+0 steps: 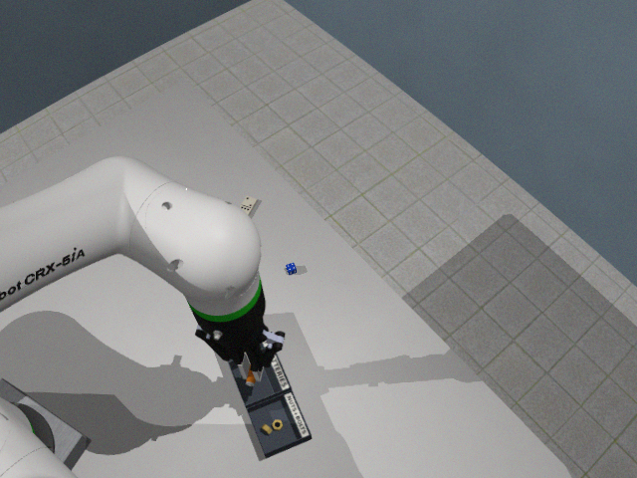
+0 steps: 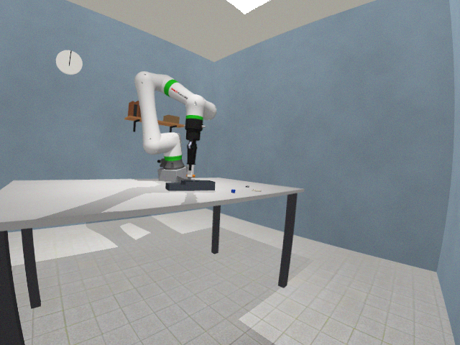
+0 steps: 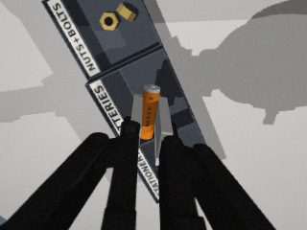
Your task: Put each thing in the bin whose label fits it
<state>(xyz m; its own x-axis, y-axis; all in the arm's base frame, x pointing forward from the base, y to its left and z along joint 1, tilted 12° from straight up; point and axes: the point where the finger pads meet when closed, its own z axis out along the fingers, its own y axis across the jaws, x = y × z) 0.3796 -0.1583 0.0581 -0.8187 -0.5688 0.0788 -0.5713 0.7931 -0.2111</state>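
Now: hand 30 mm above the orange battery. From my hand the other things lie so: dark three-part bin: 10 mm ahead, 80 mm below; then cream domino: 240 mm ahead, 290 mm to the left, 100 mm below; then blue die: 200 mm ahead, 120 mm to the left, 90 mm below.
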